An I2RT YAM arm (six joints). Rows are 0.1 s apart.
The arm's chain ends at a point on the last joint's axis. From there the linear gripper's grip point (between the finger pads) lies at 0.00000 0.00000 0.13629 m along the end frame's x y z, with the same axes.
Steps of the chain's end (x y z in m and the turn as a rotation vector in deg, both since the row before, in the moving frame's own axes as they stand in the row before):
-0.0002, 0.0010, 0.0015, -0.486, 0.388, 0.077
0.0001, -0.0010, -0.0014, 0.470, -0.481, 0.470
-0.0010, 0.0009, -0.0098, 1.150, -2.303, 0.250
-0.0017, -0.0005, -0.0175, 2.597, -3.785, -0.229
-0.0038, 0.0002, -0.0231, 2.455, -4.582, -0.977
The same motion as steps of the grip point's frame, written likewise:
0.0007, 0.0022, 0.0015, -0.486, 0.388, 0.077
-0.0010, -0.0021, -0.0014, 0.470, -0.481, 0.470
-0.0065, -0.0018, -0.0099, 1.150, -2.303, 0.250
-0.0107, -0.0067, -0.0179, 2.597, -3.785, -0.229
-0.0147, -0.0055, -0.0237, 2.455, -4.582, -0.977

